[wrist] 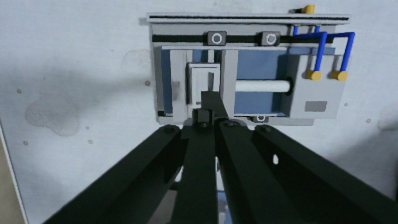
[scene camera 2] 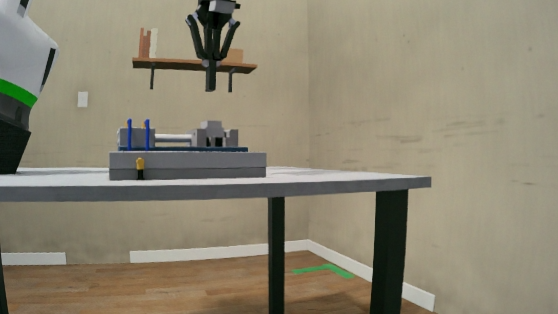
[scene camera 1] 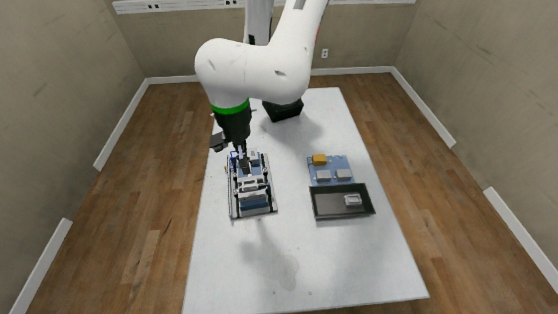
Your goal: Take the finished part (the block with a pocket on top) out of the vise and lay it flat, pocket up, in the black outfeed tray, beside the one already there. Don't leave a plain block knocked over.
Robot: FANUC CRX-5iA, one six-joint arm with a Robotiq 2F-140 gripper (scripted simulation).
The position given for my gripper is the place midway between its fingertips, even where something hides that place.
In view: my gripper (scene camera 2: 210, 90).
My gripper shows as well in the wrist view (wrist: 209, 105).
